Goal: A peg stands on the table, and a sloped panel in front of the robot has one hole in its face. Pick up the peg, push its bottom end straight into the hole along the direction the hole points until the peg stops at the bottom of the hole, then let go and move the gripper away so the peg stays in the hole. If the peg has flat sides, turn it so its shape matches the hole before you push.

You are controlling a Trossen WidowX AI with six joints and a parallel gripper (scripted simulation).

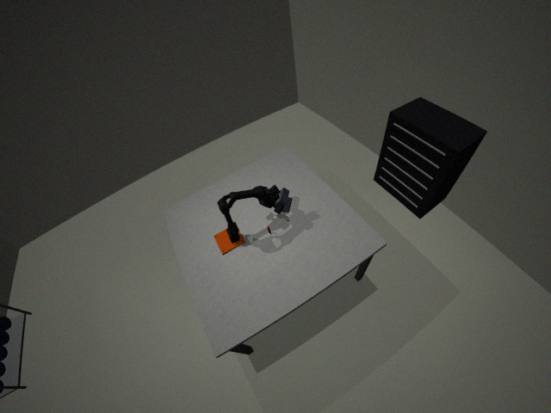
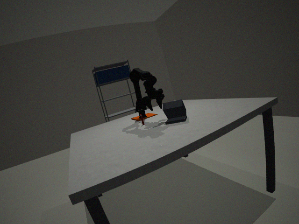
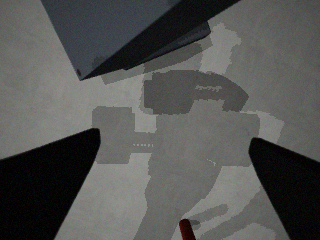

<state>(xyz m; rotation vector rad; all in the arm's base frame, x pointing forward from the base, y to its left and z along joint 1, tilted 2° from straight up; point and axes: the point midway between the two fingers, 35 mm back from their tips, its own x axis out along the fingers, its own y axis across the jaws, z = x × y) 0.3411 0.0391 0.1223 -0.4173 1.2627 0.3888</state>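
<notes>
Right now my gripper tip is 10 cm to the left of the red peg, 10 cm past it and 4 cm above it. Round my gripper tip: grey sloped panel: 10 cm to the left, 8 cm ahead, 2 cm below.
</notes>
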